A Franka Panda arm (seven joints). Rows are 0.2 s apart.
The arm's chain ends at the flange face. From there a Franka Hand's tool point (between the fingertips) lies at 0.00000 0.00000 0.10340 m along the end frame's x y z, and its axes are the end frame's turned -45 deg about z.
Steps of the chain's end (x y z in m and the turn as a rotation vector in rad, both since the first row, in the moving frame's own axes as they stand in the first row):
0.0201 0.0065 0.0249 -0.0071 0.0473 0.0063
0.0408 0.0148 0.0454 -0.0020 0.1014 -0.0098
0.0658 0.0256 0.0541 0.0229 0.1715 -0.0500
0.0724 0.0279 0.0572 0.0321 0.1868 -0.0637
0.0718 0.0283 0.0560 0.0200 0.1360 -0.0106
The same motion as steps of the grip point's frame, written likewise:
0.0125 0.0228 0.0248 -0.0385 0.0284 0.0063
0.0257 0.0468 0.0449 -0.0731 0.0703 -0.0098
0.0428 0.0751 0.0526 -0.1051 0.1375 -0.0500
0.0477 0.0817 0.0553 -0.1094 0.1548 -0.0637
0.0422 0.0792 0.0550 -0.0820 0.1103 -0.0106

